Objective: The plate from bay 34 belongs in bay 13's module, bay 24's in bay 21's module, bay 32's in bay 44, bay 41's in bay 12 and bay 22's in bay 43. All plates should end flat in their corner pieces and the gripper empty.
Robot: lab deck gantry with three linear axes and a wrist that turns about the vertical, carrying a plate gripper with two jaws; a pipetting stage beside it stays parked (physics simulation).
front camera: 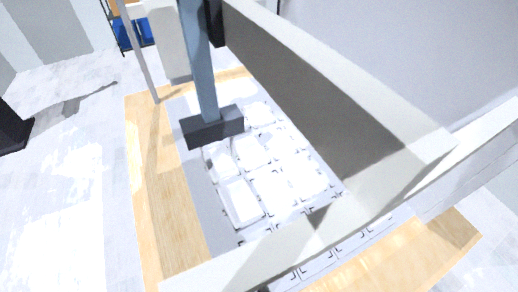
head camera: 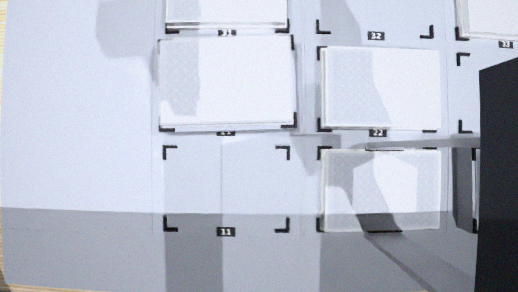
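Pixels of known places: gripper, fingertip midpoint: point(front camera: 220, 162) point(head camera: 381, 189); robot's base, link origin: point(head camera: 167, 227).
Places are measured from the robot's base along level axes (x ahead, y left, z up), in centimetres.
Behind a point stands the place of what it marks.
My gripper point(front camera: 223, 165) @[x 22.8, y 4.3, z 0.8 cm] point(head camera: 384, 190) @[x 22.8, y 4.3, z 0.8 cm] is down at bay 12, shut on a white plate point(front camera: 227, 170) @[x 27.1, y 5.3, z 1.5 cm] point(head camera: 400, 175) @[x 24.4, y 5.9, z 1.5 cm] with one jaw at each long edge. This plate lies level within the corner pieces of bay 12. Bay 22's plate point(front camera: 251, 154) @[x 24.5, y 14.7, z 1.4 cm] point(head camera: 410, 85) @[x 25.6, y 15.2, z 1.4 cm] lies flat in its corners. A plate point(head camera: 240, 80) @[x 8.2, y 14.9, z 3.3 cm] is on the raised module of bay 21. Bay 32 point(head camera: 390, 17) @[x 24.6, y 23.3, z 0.0 cm] is vacant. Bay 13's plate point(front camera: 243, 201) @[x 39.8, y 5.3, z 3.3 cm] stands on its module; its edge shows in the head view. Bays 24, 34, 41, 43 and 44 cannot be made out clearly.
In the head view, a plate point(head camera: 245, 12) @[x 8.5, y 22.5, z 1.4 cm] is in bay 31, another point(head camera: 492, 20) @[x 35.9, y 23.0, z 1.4 cm] is in bay 33, and bay 11 point(head camera: 255, 185) @[x 9.5, y 4.7, z 0.0 cm] is vacant. The gantry beam point(front camera: 320, 100) crosses over the deck. The parked pipetting stage point(front camera: 169, 45) stands behind the gripper column.
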